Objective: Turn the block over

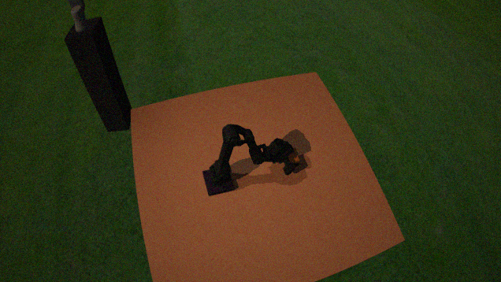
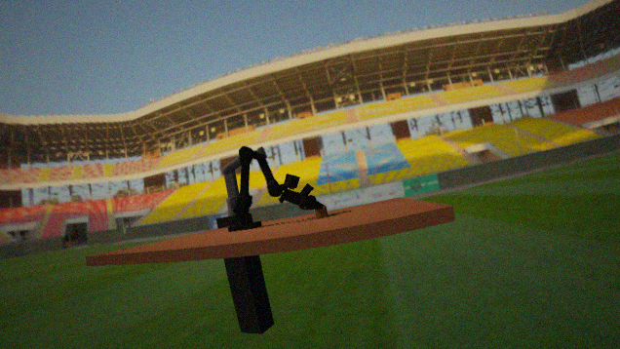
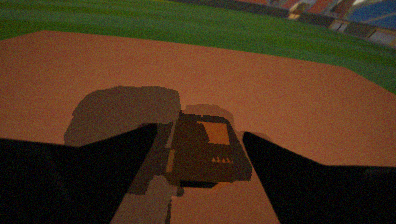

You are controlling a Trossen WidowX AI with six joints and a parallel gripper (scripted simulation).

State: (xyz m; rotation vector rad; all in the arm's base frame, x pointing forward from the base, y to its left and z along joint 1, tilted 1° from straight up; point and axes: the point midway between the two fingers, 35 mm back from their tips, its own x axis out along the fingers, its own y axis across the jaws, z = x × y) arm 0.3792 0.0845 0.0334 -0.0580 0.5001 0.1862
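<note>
Right now the block is 3 cm behind my gripper tip, 1 cm to the right of it and 2 cm below it.
</note>
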